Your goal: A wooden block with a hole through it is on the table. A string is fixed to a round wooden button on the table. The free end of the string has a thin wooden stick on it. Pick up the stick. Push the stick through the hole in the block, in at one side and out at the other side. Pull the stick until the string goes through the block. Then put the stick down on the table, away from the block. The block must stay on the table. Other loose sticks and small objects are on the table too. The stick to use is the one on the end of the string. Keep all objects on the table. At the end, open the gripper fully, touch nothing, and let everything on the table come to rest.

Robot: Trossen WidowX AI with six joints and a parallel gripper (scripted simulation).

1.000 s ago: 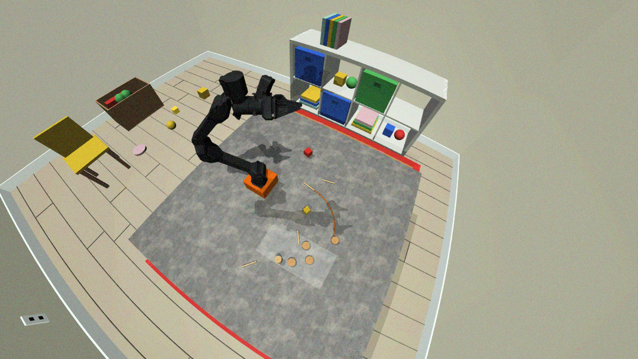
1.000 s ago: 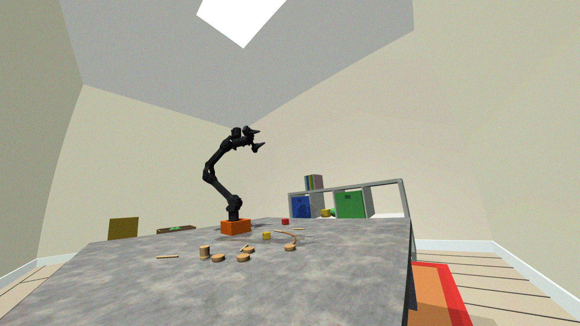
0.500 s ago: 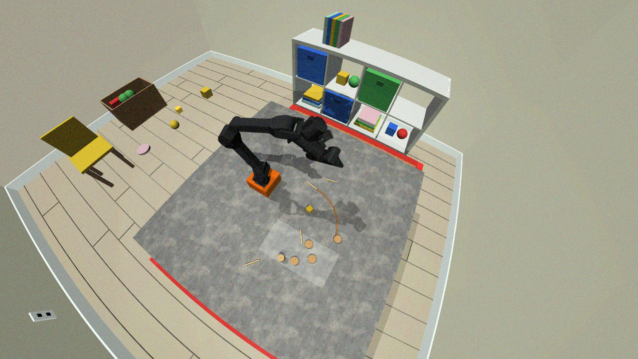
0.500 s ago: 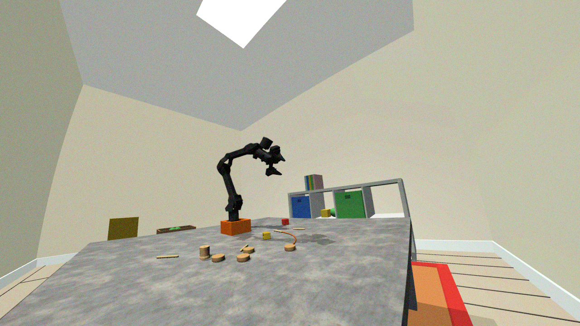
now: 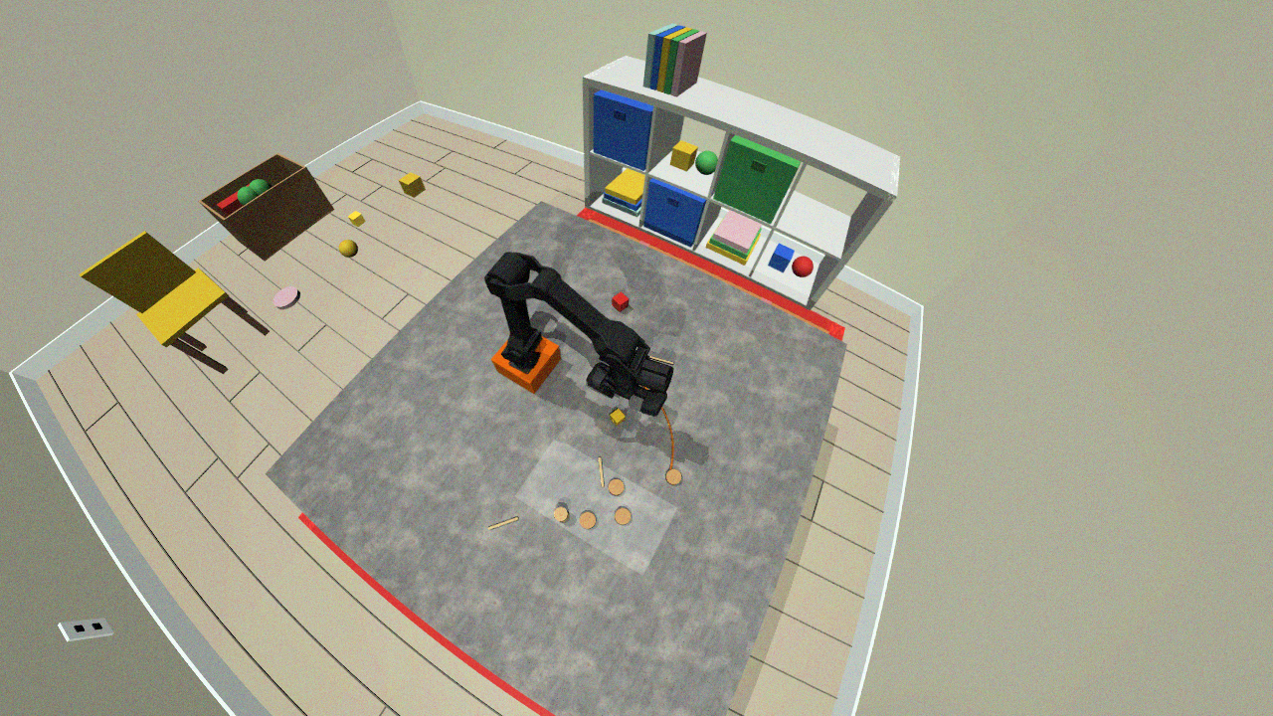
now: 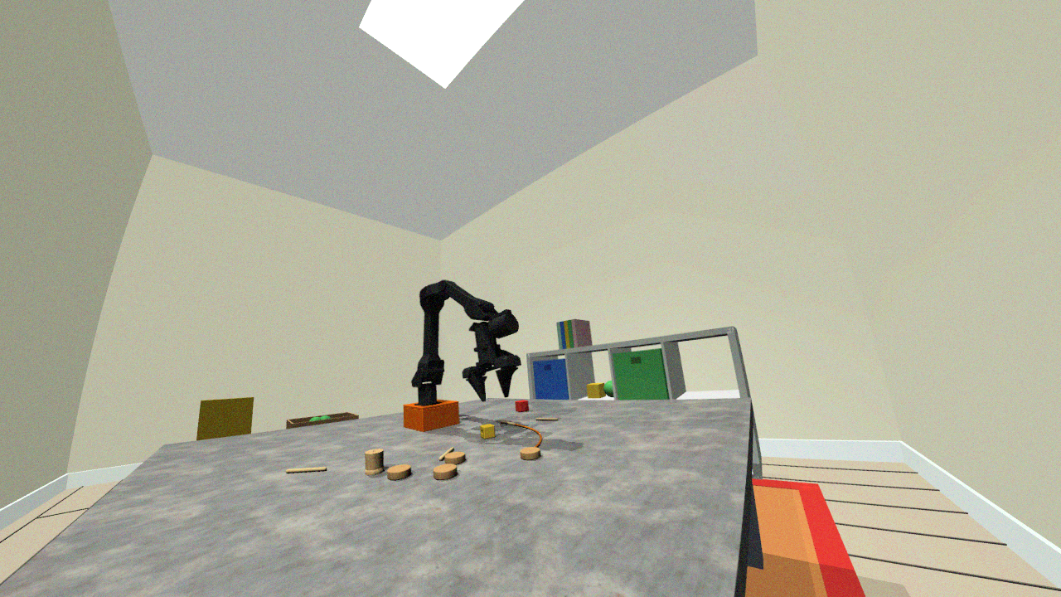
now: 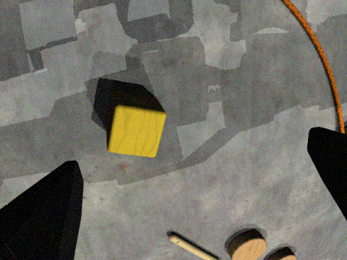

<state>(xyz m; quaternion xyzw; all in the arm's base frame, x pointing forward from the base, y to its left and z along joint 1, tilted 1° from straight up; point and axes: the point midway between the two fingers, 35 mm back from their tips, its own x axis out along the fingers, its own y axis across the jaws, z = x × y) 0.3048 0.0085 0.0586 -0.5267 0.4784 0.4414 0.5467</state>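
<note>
The yellow wooden block lies 2 cm behind my gripper tip, 2 cm to the right of it and 8 cm below it. Also, from my gripper tip: round wooden button (18 cm ahead, 10 cm to the right, 9 cm below); then thin wooden stick (6 cm behind, 12 cm to the left, 9 cm below); then short wooden cylinder (3 cm behind, 31 cm to the right, 8 cm below).
</note>
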